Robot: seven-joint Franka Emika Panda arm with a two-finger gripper.
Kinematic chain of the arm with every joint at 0, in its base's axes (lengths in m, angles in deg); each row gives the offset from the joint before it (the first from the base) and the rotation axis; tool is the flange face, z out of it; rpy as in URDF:
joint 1: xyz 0 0 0.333 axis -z
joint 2: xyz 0 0 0 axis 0.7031 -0.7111 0
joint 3: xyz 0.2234 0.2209 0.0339 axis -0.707 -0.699 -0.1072
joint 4: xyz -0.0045 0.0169 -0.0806 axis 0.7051 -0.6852 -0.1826
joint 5: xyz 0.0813 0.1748 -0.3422 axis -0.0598 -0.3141 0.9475
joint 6: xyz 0 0 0 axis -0.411 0.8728 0.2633
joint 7: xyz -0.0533 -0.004 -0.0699 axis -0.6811 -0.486 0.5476
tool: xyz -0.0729 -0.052 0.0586 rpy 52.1 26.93 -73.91
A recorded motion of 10 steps. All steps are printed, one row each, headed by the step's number.
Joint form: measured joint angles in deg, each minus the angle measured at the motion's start. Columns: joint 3, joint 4, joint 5, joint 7, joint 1, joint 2, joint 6.
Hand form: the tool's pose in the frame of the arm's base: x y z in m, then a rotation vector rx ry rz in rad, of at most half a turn. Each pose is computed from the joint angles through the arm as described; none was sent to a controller.
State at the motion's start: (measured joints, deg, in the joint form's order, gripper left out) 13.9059 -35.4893 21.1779 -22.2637 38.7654 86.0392 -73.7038
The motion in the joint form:
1: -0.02 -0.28 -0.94 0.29 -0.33 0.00 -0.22
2: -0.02 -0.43 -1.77 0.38 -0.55 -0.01 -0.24
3: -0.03 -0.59 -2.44 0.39 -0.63 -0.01 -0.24
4: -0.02 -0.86 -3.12 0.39 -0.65 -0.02 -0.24
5: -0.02 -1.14 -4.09 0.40 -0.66 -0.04 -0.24
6: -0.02 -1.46 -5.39 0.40 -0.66 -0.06 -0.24
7: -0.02 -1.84 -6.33 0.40 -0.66 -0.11 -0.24
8: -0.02 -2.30 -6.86 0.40 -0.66 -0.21 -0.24
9: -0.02 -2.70 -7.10 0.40 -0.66 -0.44 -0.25
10: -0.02 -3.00 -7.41 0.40 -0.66 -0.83 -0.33
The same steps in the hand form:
1: 0.5489 0.0283 0.4684 -2.7987 1.3301 -0.0927
2: 0.5484 0.0311 0.4671 -2.7869 1.3317 -0.0794
3: 0.5478 0.0326 0.4657 -2.7775 1.3338 -0.0676
4: 0.5469 0.0332 0.4634 -2.7680 1.3381 -0.0531
5: 0.5460 0.0342 0.4609 -2.7533 1.3443 -0.0349
6: 0.5449 0.0353 0.4582 -2.7331 1.3522 -0.0121
7: 0.5437 0.0361 0.4546 -2.7197 1.3588 0.0084
8: 0.5423 0.0365 0.4499 -2.7144 1.3642 0.0272
9: 0.5414 0.0367 0.4445 -2.7146 1.3685 0.0440
10: 0.5411 0.0370 0.4385 -2.7135 1.3735 0.0611

